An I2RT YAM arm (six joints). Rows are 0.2 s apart.
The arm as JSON. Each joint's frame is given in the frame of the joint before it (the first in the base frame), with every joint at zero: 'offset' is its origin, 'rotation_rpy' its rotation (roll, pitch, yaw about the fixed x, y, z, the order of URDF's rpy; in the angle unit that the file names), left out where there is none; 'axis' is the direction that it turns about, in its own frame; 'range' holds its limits. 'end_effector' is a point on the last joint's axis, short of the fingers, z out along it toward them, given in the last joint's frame.
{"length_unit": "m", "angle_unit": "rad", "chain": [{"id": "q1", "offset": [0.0, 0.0, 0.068], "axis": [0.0, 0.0, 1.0], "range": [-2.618, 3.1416]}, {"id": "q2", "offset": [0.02, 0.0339, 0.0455], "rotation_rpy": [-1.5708, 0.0, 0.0], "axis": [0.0, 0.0, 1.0], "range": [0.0, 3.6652]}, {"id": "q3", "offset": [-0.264, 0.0, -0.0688], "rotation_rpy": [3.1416, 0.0, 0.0], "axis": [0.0, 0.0, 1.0], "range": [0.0, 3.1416]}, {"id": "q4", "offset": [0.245, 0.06, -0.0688], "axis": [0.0, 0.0, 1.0], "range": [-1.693, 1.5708]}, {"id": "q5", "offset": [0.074, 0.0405, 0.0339], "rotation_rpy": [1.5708, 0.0, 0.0], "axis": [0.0, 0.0, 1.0], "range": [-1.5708, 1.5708]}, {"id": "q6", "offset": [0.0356, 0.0, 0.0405], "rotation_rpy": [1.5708, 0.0, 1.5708], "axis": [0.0, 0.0, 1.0], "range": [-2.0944, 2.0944]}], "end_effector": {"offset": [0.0, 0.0, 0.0], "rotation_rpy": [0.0, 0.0, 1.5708]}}
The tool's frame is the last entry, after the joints.
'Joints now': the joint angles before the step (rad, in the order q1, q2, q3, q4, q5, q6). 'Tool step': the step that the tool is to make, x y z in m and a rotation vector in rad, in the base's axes. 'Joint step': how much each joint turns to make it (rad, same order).
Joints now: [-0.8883, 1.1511, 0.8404, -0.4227, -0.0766, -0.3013]
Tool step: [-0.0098, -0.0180, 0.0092, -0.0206, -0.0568, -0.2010]
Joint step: [-0.0630, 0.0171, 0.0286, 0.0433, 0.0839, 0.1144]
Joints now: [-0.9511, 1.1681, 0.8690, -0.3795, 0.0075, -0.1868]
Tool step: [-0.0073, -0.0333, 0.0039, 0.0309, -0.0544, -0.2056]
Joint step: [-0.0841, 0.0989, 0.0785, 0.0198, 0.0555, 0.1249]
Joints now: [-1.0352, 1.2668, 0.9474, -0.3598, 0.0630, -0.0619]
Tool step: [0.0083, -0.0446, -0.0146, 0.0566, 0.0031, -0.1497]
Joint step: [-0.0415, 0.1935, 0.1124, 0.0217, 0.0658, 0.0900]
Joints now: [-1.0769, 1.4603, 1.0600, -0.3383, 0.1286, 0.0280]
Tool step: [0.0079, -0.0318, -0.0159, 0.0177, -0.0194, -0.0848]
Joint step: [-0.0200, 0.1380, 0.0724, 0.0500, 0.0303, 0.0633]
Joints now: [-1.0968, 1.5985, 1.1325, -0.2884, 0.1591, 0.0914]
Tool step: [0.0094, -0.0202, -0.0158, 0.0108, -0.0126, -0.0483]
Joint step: [-0.0001, 0.1010, 0.0482, 0.0412, 0.0238, 0.0456]
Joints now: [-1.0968, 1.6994, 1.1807, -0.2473, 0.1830, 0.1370]
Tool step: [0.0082, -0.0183, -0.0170, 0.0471, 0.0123, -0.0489]
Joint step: [-0.0003, 0.1037, 0.0707, -0.0229, 0.0265, 0.0428]
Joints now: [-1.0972, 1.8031, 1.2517, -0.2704, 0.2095, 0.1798]
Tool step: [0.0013, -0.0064, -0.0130, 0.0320, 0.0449, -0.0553]
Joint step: [0.0004, 0.0512, 0.0263, -0.0302, 0.0558, 0.0258]
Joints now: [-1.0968, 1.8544, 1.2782, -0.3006, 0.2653, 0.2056]
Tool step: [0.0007, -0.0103, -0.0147, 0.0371, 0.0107, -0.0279]
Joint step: [-0.0094, 0.0627, 0.0344, -0.0148, 0.0058, 0.0197]
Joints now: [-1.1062, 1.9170, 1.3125, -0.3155, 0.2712, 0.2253]
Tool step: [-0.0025, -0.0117, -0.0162, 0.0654, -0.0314, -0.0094]
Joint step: [-0.0222, 0.0662, 0.0401, -0.0246, -0.0536, 0.0236]
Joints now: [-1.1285, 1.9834, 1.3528, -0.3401, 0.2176, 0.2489]
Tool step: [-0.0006, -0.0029, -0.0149, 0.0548, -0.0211, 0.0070]
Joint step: [-0.0078, 0.0396, 0.0063, -0.0095, -0.0436, 0.0110]
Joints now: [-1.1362, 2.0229, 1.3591, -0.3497, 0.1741, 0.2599]
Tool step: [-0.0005, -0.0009, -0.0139, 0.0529, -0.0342, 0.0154]
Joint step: [-0.0067, 0.0318, -0.0028, -0.0004, -0.0570, 0.0085]
